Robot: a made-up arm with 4 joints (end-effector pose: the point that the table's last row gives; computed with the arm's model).
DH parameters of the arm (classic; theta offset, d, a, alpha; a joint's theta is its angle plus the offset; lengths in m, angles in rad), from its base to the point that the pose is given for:
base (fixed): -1.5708 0.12 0 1.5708
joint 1: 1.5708 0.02 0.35 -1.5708
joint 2: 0 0.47 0.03 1.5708
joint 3: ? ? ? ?
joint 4: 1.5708 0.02 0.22 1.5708
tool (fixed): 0 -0.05 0 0
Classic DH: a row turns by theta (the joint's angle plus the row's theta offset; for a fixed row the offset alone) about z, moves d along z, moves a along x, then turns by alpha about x.
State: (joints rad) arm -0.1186 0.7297 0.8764 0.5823
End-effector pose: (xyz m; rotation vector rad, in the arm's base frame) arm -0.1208 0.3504 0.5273 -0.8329 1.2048 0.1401
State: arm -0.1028 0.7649 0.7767 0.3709
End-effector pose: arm -0.0849 0.3916 0.5213 -0.7099 1.0589 0.2137
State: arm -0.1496 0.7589 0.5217 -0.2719
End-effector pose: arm 0.0195 0.4504 0.6055 -0.3124 0.4529 0.2930
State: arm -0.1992 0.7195 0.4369 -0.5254
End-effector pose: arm 0.0456 0.4356 0.6795 -0.1580 0.1640 0.2717
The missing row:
joint 3: 0 0.24 0.05 -1.5708
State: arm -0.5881 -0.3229 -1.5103 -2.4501
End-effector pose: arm -0.3983 0.0408 0.4966 1.1007 -1.5757 -2.4056
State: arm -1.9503 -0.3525 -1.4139 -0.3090
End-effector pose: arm -0.0552 -0.5230 0.3471 -2.7817 0.4355 0.5695
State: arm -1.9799 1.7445 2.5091 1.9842
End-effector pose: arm 0.1669 -0.7892 0.1879 -1.3011 0.5669 0.4092
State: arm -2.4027 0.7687 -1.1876 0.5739
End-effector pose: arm -0.0744 -0.7070 0.2064 -2.1564 -0.6336 -1.2332
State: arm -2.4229 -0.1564 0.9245 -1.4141
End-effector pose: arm -0.2009 -0.8439 0.2020 1.0977 -1.1033 -1.1787
